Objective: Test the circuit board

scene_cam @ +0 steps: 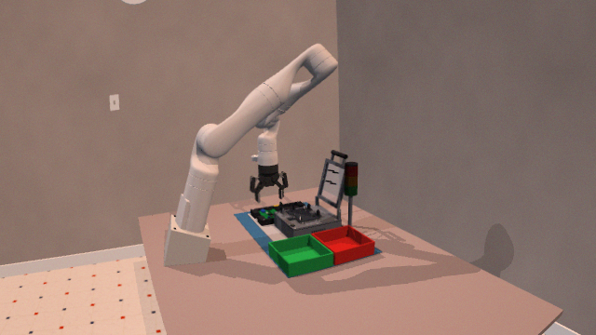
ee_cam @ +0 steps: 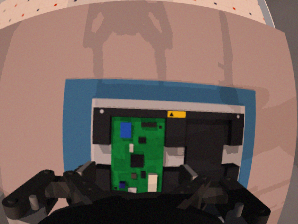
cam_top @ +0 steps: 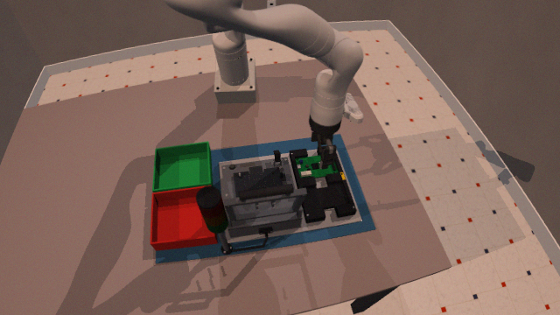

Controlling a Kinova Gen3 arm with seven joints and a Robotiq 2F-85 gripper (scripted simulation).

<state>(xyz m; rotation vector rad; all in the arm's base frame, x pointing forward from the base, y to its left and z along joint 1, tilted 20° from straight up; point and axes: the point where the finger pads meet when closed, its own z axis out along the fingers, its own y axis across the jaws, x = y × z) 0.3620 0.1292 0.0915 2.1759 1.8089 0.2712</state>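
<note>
The green circuit board is 60 mm below my hand. From my hand the other things lie so: green bin: 350 mm to the right, 120 mm behind, 70 mm below; then red bin: 380 mm to the right, 70 mm below, 30 mm ahead; then tester lid: 200 mm to the right, 150 mm ahead, 100 mm above.
</note>
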